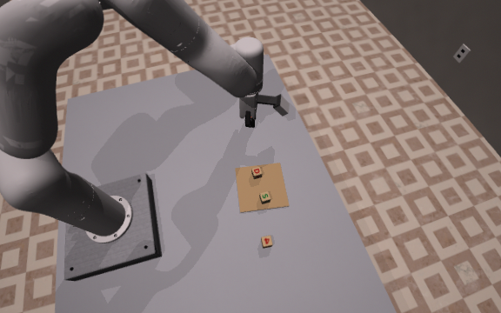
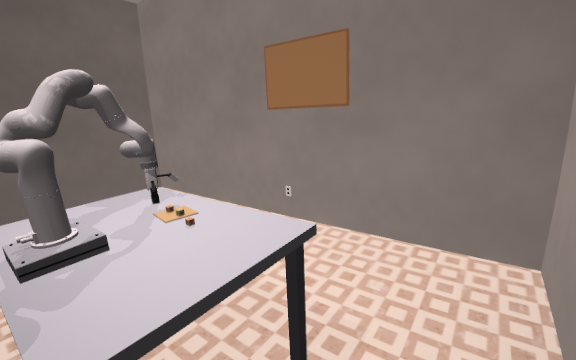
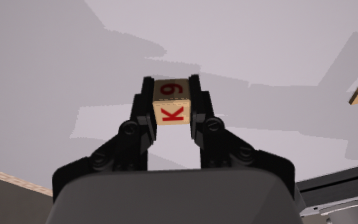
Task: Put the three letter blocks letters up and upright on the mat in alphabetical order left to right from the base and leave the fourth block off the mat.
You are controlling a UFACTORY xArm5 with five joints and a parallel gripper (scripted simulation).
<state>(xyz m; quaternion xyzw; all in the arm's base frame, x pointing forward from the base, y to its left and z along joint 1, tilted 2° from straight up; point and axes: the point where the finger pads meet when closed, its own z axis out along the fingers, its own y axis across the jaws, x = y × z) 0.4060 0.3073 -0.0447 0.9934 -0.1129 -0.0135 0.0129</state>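
Now: hand 10 mm short of the tan mat, 240 mm to the left of it and 20 mm above it. The rest, counted from my hand: wooden letter block 200 mm to the right.
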